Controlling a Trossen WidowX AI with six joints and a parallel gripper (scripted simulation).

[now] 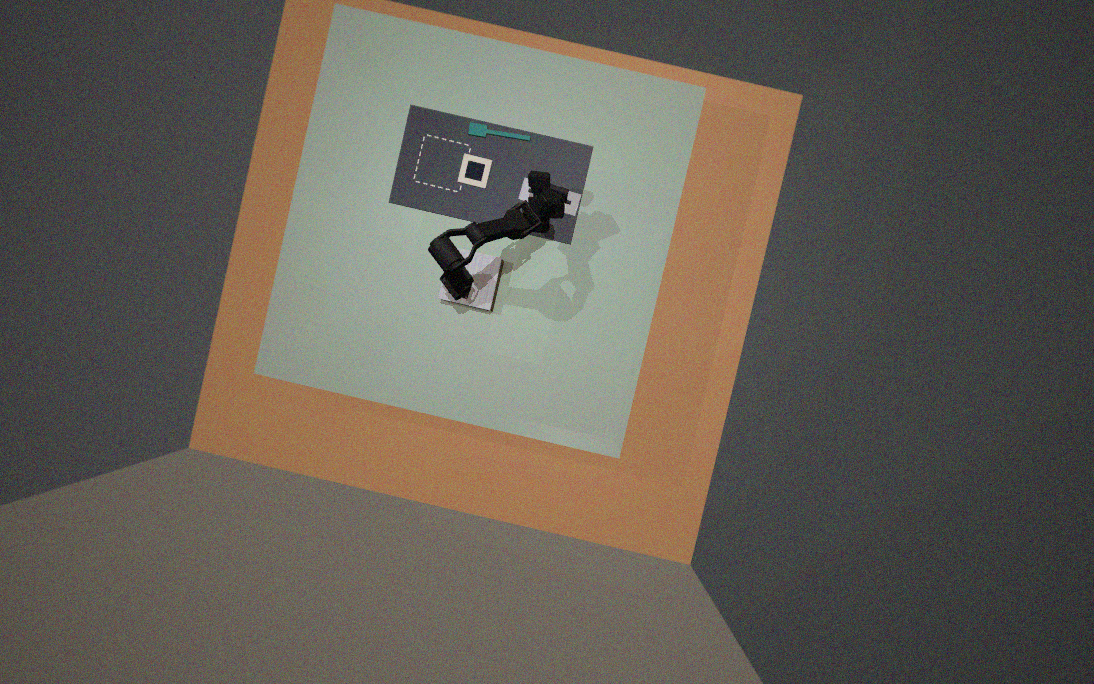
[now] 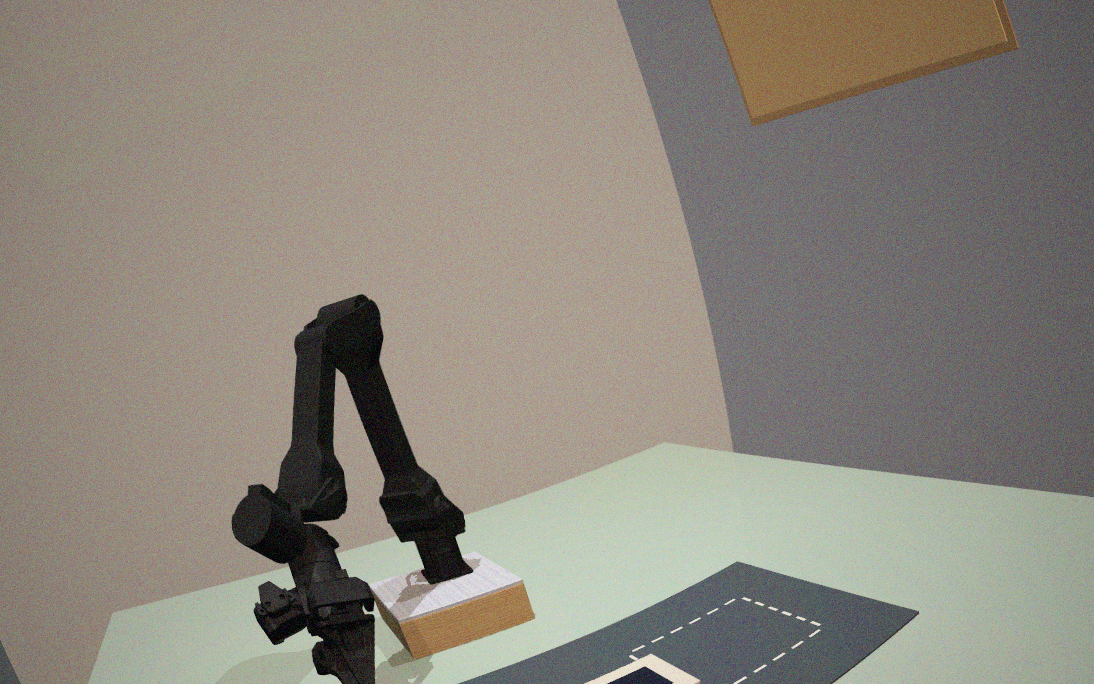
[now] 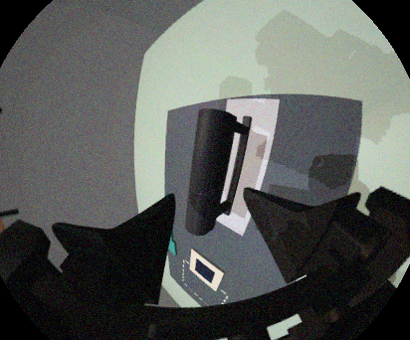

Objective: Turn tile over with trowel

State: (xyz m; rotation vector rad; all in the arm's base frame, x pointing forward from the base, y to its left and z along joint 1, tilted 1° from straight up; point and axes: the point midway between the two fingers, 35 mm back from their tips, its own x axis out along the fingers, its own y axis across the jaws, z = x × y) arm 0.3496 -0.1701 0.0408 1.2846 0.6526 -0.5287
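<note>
The dark mat lies 2 cm ahead of my gripper tip, 21 cm to the left of it and 10 cm below it. From my gripper tip the other things lie so: tile 2 cm ahead, 26 cm to the left, 8 cm below; then teal trowel 16 cm ahead, 24 cm to the left, 8 cm below.
</note>
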